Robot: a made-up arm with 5 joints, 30 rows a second.
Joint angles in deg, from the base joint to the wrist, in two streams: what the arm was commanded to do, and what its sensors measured. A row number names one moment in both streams.
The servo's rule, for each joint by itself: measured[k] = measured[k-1] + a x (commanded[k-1-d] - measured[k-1]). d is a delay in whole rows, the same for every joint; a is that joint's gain. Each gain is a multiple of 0.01, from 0.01 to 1. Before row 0 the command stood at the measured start. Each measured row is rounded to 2 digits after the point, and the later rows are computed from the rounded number. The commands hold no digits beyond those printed.
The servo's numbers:
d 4
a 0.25 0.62 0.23 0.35 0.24
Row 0, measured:
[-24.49, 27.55, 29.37, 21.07, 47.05]
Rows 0 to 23, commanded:
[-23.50, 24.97, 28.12, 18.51, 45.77]
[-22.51, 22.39, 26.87, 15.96, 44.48]
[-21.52, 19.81, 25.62, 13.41, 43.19]
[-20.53, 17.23, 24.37, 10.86, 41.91]
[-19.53, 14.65, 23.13, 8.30, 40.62]
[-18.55, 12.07, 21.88, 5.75, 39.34]
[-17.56, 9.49, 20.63, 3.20, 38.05]
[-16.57, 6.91, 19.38, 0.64, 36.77]
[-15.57, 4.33, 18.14, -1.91, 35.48]
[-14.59, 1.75, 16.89, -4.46, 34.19]
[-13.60, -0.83, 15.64, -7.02, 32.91]
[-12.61, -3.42, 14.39, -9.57, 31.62]
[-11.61, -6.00, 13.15, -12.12, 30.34]
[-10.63, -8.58, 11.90, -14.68, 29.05]
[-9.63, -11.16, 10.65, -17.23, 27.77]
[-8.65, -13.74, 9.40, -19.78, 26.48]
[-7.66, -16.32, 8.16, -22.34, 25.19]
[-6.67, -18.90, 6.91, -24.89, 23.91]
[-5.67, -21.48, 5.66, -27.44, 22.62]
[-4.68, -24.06, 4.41, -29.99, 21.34]
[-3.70, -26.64, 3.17, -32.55, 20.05]
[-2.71, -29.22, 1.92, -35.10, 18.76]
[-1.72, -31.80, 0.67, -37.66, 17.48]
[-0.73, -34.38, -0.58, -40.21, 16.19]
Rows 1 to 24, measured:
[-24.49, 27.55, 29.37, 21.07, 47.05]
[-24.49, 27.55, 29.37, 21.07, 47.05]
[-24.49, 27.55, 29.37, 21.07, 47.05]
[-24.49, 27.55, 29.37, 21.07, 47.05]
[-24.24, 25.95, 29.08, 20.17, 46.74]
[-23.81, 23.74, 28.57, 18.70, 46.20]
[-23.24, 21.30, 27.89, 16.85, 45.48]
[-22.56, 18.78, 27.08, 14.75, 44.62]
[-21.80, 16.22, 26.17, 12.49, 43.66]
[-20.99, 13.65, 25.18, 10.13, 42.62]
[-20.13, 11.07, 24.13, 7.70, 41.52]
[-19.24, 8.49, 23.04, 5.23, 40.38]
[-18.32, 5.91, 21.91, 2.73, 39.20]
[-17.39, 3.33, 20.76, 0.21, 38.00]
[-16.44, 0.75, 19.58, -2.32, 36.78]
[-15.48, -1.84, 18.39, -4.86, 35.54]
[-14.51, -4.42, 17.18, -7.40, 34.29]
[-13.54, -7.00, 15.97, -9.95, 33.03]
[-12.56, -9.58, 14.75, -12.50, 31.77]
[-11.58, -12.16, 13.52, -15.05, 30.50]
[-10.60, -14.74, 12.29, -17.60, 29.23]
[-9.62, -17.32, 11.05, -20.15, 27.95]
[-8.63, -19.90, 9.81, -22.70, 26.67]
[-7.64, -22.48, 8.57, -25.25, 25.39]

